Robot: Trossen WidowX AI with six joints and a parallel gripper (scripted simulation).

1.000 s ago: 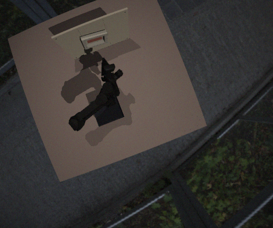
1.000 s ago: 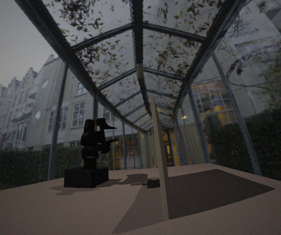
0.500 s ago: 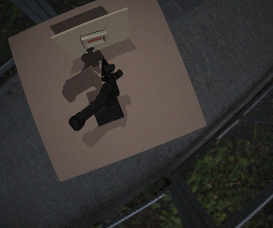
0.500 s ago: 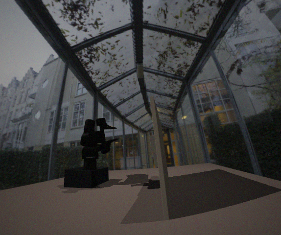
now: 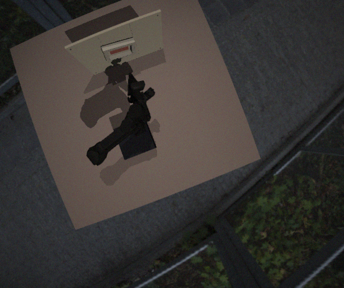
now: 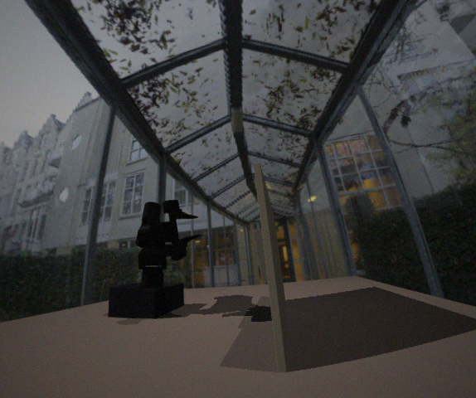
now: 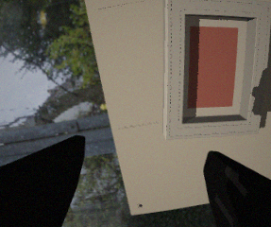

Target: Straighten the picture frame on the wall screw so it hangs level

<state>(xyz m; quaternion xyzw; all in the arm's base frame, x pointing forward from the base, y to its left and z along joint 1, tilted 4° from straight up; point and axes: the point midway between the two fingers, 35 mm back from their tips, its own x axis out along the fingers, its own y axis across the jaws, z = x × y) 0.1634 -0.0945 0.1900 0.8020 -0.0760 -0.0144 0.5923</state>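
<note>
Now: the picture frame 20 cm ahead of my gripper tip, 9 cm below it and 2 cm to the right of it. Round my gripper tip: wall panel: 21 cm ahead, 11 cm below, 3 cm to the right.
</note>
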